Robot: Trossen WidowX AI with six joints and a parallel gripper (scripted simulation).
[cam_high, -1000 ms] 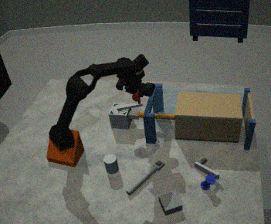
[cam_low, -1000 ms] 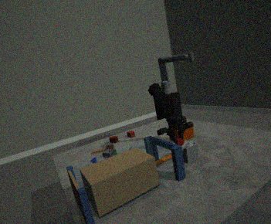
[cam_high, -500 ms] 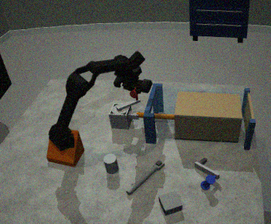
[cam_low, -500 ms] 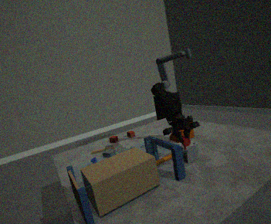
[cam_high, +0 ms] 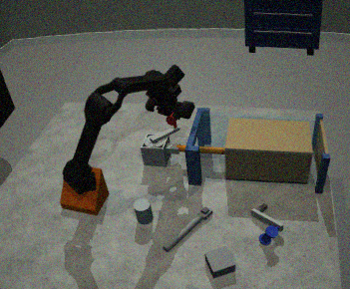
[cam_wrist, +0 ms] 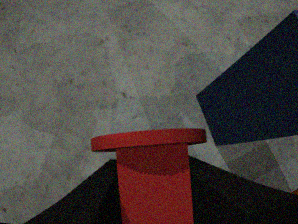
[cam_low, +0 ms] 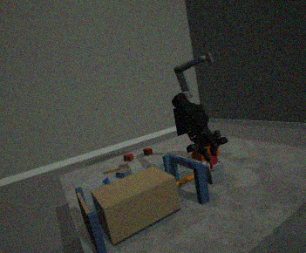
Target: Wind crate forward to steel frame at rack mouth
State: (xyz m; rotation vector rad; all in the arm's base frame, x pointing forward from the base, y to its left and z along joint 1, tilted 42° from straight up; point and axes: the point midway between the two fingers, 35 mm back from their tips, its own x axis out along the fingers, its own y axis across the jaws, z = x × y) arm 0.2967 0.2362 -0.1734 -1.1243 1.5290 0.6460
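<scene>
The winch handle with red knob lies 40 mm behind my gripper tip, 40 mm to the right of it and 30 mm below it. From my gripper tip the other things lie so: red handle (10 mm behind, 20 mm to the right); blue knob (320 mm ahead, 480 mm to the right, 100 mm below); grey winch (100 mm behind, 90 mm to the right, 100 mm below).
</scene>
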